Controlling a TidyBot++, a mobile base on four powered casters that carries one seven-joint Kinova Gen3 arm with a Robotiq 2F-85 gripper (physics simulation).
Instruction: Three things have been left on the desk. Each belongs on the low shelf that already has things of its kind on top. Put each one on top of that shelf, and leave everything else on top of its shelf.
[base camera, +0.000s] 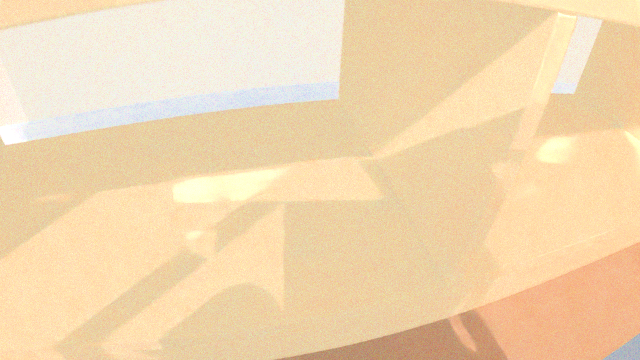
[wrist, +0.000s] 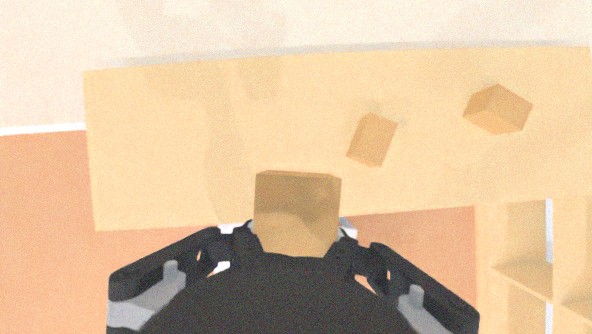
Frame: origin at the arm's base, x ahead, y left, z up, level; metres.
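Seen in the pictures: gripper, fingertip midpoint: (wrist: 295, 228).
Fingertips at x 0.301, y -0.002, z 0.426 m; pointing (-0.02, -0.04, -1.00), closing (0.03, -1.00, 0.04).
Observation:
Offsets run from my fingertips to a thing's top centre. Level surfaces: height alone.
My gripper (wrist: 295, 228) is shut on a tan wooden block @(dy +0.001, dx +0.009, dz +0.043 m) (wrist: 297, 197), held between its fingertips at the lower middle of the wrist view. Beyond it is a long pale wooden top @(dz -0.213 m) (wrist: 160, 150); whether this is the desk or a low shelf I cannot tell. A small tan block @(dy -0.144, dx +0.127, dz -0.163 m) (wrist: 372, 140) lies on it right of the held block. A wider tan block @(dy -0.416, dx +0.228, dz -0.163 m) (wrist: 497, 110) lies farther right. Both are apart from the gripper. The gripper and blocks cannot be made out in the base camera view.
A pale wooden shelf unit (wrist: 489, 250) with open compartments stands at the lower right of the wrist view. A pale wall (wrist: 350, 20) rises behind the long top. Orange floor @(dz -0.823 m) (wrist: 45, 200) (base camera: 575, 290) shows. A shadowed pale wooden surface @(dz -0.744 m) (base camera: 350, 280) fills much of the base camera view.

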